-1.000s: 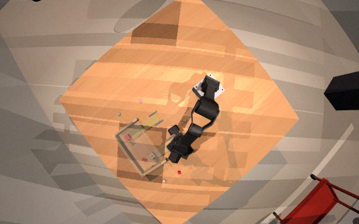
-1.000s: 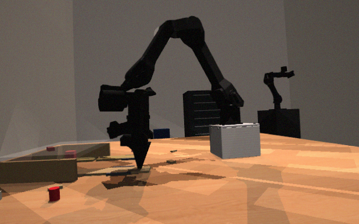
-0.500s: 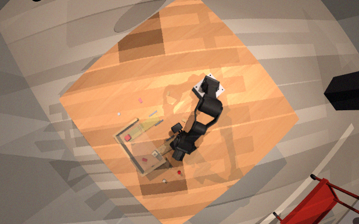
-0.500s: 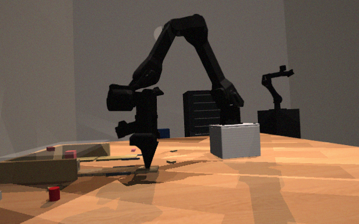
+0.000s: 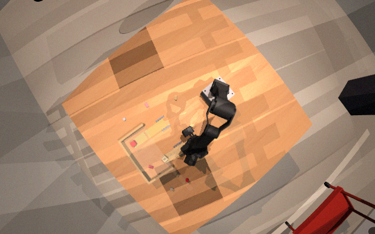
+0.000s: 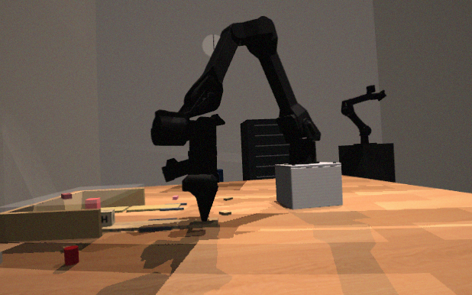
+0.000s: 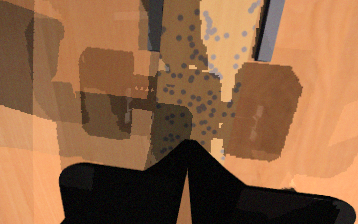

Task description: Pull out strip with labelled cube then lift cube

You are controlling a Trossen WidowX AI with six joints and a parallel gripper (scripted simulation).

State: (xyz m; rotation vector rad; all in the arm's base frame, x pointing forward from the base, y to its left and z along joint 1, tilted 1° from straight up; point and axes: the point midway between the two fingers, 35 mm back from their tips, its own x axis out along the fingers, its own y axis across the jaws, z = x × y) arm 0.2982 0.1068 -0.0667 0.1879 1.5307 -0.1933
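Right now my gripper tip is 9 cm short of the strip and 2 cm to the left of it. Also, from my gripper tip: small tan block (7 cm to the right, 6 cm behind); labelled cube (20 cm ahead, 6 cm to the right, 2 cm above).
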